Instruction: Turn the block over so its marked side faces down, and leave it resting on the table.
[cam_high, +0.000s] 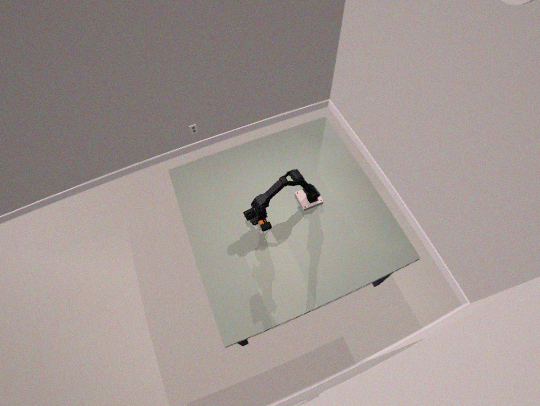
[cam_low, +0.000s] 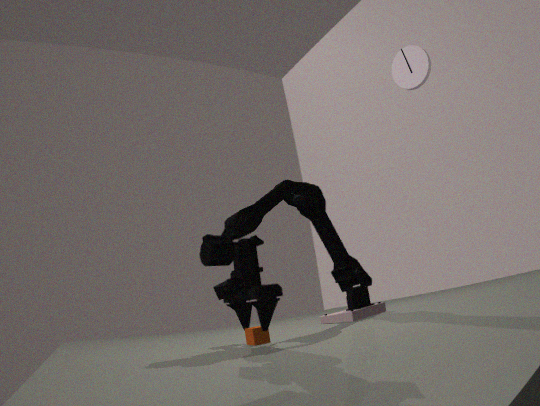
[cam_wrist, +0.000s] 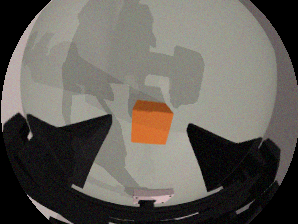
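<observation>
Now: the orange block 1 cm behind my gripper tip and 1 cm below it.
</observation>
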